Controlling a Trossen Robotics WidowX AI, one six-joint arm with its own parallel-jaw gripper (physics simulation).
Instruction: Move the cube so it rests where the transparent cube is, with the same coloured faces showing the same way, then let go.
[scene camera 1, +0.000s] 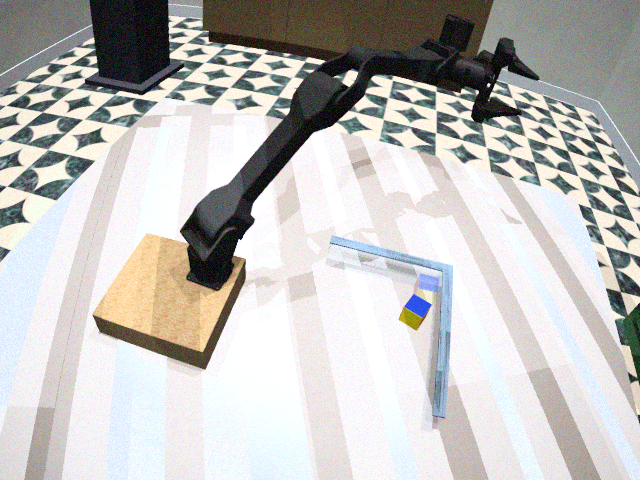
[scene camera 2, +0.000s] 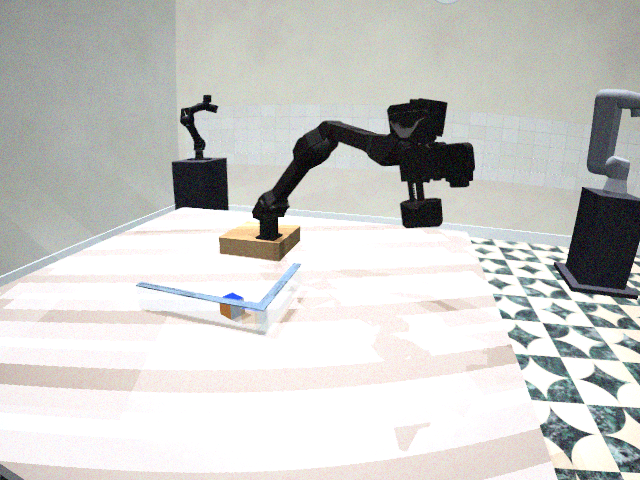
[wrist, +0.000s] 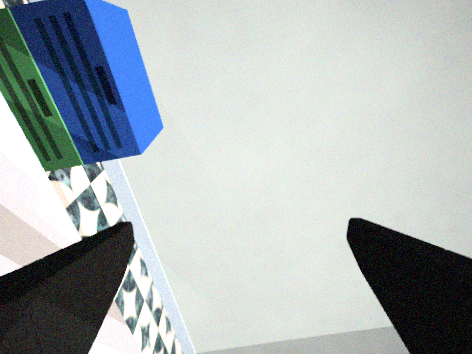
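Where they show: gripper, fingertip midpoint: (scene camera 1: 530, 96) (scene camera 2: 409, 174) (wrist: 242, 229); arm's base at its link origin: (scene camera 1: 210, 272) (scene camera 2: 269, 236).
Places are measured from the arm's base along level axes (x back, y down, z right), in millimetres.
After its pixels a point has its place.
The cube (scene camera 1: 415, 312) (scene camera 2: 231, 306) stands on the table near the inner corner of the low blue-edged wall, blue face up, with a yellow side towards scene camera 1 and an orange side showing in scene camera 2. The transparent cube (scene camera 1: 428, 283) @(x -367, y 17, z -149 mm) is pale blue on top and lies right behind the cube, closer to the wall's corner; the two look close together or partly overlapping. My gripper (scene camera 1: 529, 95) @(x -471, y -283, z -446 mm) (wrist: 242, 229) @(x -471, y -283, z -446 mm) is open and empty, raised high and far from the cube, pointing away from it. Neither cube shows in the wrist view.
An L-shaped clear wall with a blue top edge (scene camera 1: 445, 330) @(x -409, y -3, z -35 mm) (scene camera 2: 191, 295) @(x -415, y -3, z -28 mm) borders the cubes on two sides. The arm stands on a wooden block (scene camera 1: 155, 294) @(x 63, y 2, z 82 mm) (scene camera 2: 248, 248) @(x -52, y 27, z 45 mm). A blue cabinet (wrist: 135, 85) and a green one (wrist: 65, 150) show in the wrist view beyond the table.
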